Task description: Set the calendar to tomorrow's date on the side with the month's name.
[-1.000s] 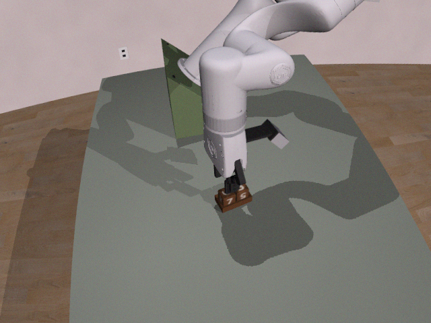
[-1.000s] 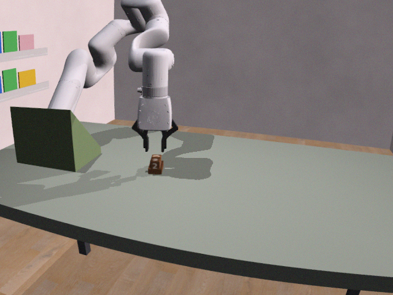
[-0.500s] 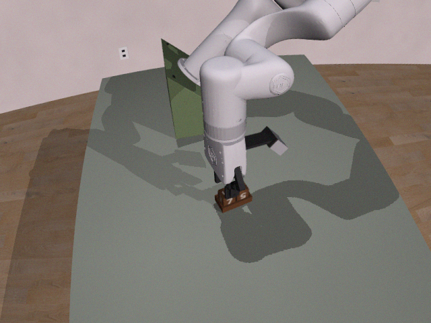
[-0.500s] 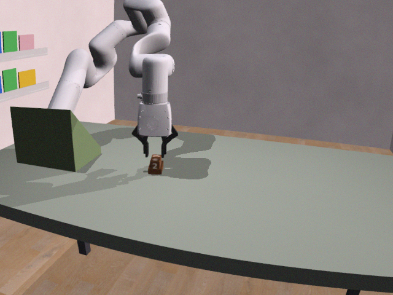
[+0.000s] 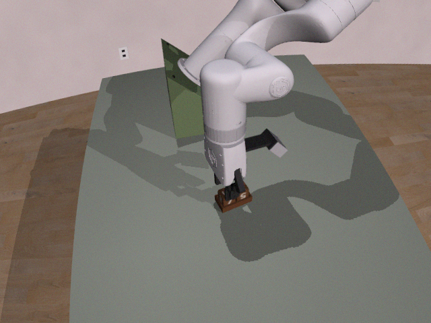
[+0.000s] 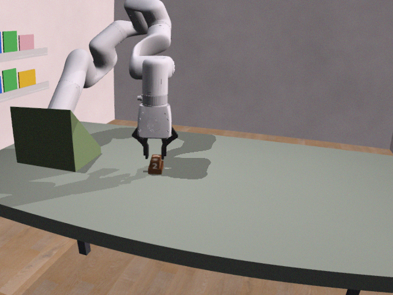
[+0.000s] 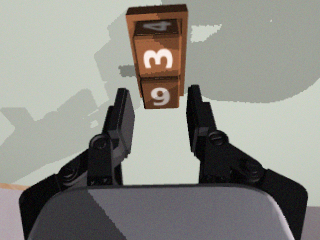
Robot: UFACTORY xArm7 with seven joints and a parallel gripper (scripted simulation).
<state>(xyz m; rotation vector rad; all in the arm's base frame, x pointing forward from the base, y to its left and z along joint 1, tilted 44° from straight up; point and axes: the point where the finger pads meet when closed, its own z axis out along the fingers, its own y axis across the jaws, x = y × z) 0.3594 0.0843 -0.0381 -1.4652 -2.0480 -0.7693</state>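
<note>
Now: hand 40 mm above the brown cube. From my hand the other things lie so: tray (60 mm below, 10 mm to the left).
</note>
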